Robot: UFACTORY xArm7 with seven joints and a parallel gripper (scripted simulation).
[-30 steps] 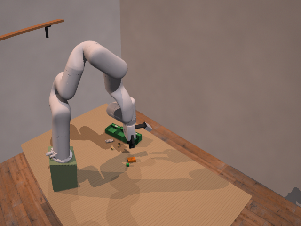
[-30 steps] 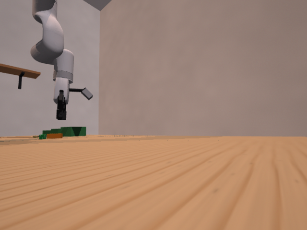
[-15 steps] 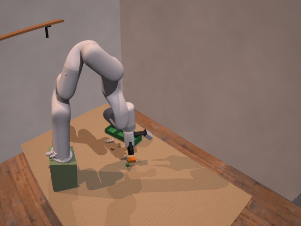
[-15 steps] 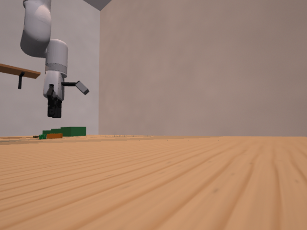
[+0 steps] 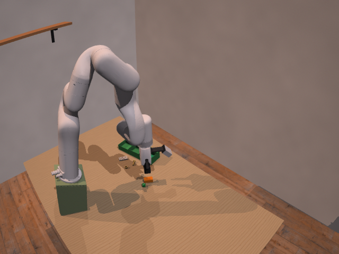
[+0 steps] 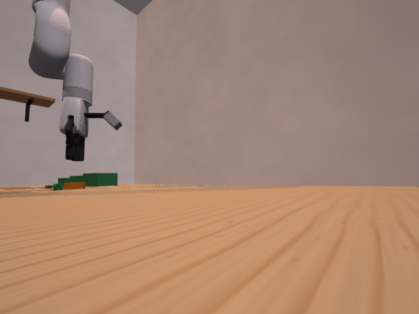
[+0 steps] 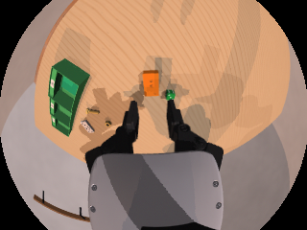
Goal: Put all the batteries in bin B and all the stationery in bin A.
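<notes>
My hand is 9 cm above the orange block, 1 cm to the right of it and 1 cm past it. Also, from my hand: white flat thing (24 cm to the left, 9 cm below, 3 cm ahead); then small green piece (9 cm below, 4 cm behind, 1 cm to the right); then flat green block (13 cm ahead, 12 cm to the left, 9 cm below).
</notes>
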